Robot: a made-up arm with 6 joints. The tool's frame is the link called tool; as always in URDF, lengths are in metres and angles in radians. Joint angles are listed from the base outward.
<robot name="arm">
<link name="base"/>
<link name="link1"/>
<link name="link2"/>
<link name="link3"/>
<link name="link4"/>
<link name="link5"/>
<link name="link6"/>
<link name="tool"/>
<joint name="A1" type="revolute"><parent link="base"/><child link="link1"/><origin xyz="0 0 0.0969" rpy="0 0 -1.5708"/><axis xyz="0 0 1"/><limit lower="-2.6" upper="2.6"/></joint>
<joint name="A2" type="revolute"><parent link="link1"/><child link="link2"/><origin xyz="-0.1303 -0.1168 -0.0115" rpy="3.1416 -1.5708 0"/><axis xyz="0 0 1"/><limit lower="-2.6" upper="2.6"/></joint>
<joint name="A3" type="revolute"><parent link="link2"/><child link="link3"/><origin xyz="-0.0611 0.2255 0.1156" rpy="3.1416 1.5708 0"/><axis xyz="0 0 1"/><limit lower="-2.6" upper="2.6"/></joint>
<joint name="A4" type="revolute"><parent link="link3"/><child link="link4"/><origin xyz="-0.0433 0.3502 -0.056" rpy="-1.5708 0 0"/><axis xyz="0 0 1"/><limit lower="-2.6" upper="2.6"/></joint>
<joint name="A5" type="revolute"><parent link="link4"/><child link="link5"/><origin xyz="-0.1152 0.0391 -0.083" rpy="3.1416 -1.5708 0"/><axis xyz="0 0 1"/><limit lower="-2.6" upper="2.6"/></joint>
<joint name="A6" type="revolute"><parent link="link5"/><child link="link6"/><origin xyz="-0.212 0.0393 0.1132" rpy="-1.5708 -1.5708 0"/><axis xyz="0 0 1"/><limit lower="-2.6" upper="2.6"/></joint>
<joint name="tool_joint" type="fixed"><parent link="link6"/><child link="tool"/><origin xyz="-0.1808 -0.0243 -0.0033" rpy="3.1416 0 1.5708"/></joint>
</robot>
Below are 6 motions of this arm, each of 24 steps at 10 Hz.
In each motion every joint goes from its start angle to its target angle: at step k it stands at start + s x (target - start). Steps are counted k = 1, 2, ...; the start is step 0. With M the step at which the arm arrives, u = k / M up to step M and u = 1 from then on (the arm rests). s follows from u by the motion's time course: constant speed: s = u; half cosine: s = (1 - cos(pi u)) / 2; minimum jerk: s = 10 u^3 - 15 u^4 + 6 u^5.
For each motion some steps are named. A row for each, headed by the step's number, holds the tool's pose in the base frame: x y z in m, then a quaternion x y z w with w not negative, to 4 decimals.
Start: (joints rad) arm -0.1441 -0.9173 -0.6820 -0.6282 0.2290 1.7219
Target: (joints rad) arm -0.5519 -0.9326 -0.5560 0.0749 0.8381 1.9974
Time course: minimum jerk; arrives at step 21
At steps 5, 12, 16, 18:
5: -0.2786 0.0442 0.4033 -0.4160 0.2038 -0.4391 0.7698
12: -0.1173 0.0962 0.4615 -0.4665 0.4441 -0.5148 0.5658
16: -0.0312 0.0657 0.4599 -0.4645 0.5592 -0.5045 0.4658
18: -0.0127 0.0530 0.4560 -0.4611 0.5861 -0.4975 0.4431

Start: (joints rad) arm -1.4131 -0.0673 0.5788 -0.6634 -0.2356 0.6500
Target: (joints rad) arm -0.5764 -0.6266 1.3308 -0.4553 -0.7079 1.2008
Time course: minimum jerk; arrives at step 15
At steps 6, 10, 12, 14, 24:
6: -0.2958 0.4471 0.1342 -0.3608 0.1145 -0.8895 0.2560
10: -0.4361 0.3553 0.1525 -0.4684 0.0189 -0.8558 0.2187
12: -0.4760 0.3086 0.1596 -0.5063 -0.0320 -0.8362 0.2085
14: -0.4896 0.2894 0.1624 -0.5195 -0.0532 -0.8278 0.2051
24: -0.4903 0.2885 0.1625 -0.5201 -0.0543 -0.8274 0.2049

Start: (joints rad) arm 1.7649 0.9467 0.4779 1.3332 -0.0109 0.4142
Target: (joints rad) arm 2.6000 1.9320 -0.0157 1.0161 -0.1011 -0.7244
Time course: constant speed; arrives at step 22
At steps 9, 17, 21, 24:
9: 0.0758 0.0585 -0.1614 0.7668 0.1382 0.6248 0.0515
17: 0.0290 0.1249 -0.0102 -0.7804 0.0661 -0.5570 0.2761
21: 0.0201 0.1113 0.0608 -0.7730 0.1758 -0.4562 0.4043
24: 0.0208 0.1045 0.0762 -0.7695 0.2036 -0.4255 0.4305

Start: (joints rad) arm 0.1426 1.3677 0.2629 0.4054 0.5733 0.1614
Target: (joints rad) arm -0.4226 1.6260 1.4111 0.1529 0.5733 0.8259
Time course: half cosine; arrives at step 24
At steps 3, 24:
3: -0.2094 -0.2713 -0.1808 0.2925 -0.3663 0.0480 0.8820
24: -0.2338 0.1504 -0.3360 0.6752 -0.2949 -0.5651 0.3711

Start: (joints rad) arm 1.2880 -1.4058 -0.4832 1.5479 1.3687 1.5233
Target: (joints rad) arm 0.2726 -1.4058 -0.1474 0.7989 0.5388 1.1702
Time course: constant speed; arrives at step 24
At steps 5, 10, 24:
5: 0.2794 -0.2049 0.0676 -0.5294 0.8403 0.0756 0.0892
10: 0.2374 -0.2409 0.1676 -0.4533 0.8710 -0.0203 0.1885
24: 0.0021 -0.2299 0.3742 -0.2263 0.8334 -0.3057 0.4011

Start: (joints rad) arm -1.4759 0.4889 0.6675 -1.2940 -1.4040 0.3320
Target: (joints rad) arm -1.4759 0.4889 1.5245 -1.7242 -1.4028 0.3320
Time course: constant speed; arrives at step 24
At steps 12, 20, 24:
12: -0.4006 0.4884 0.0315 -0.7421 0.1260 -0.5642 0.3392
20: -0.3442 0.5761 0.0293 -0.6688 0.2527 -0.6236 0.3161
24: -0.3105 0.6111 0.0316 -0.6217 0.3110 -0.6501 0.3068

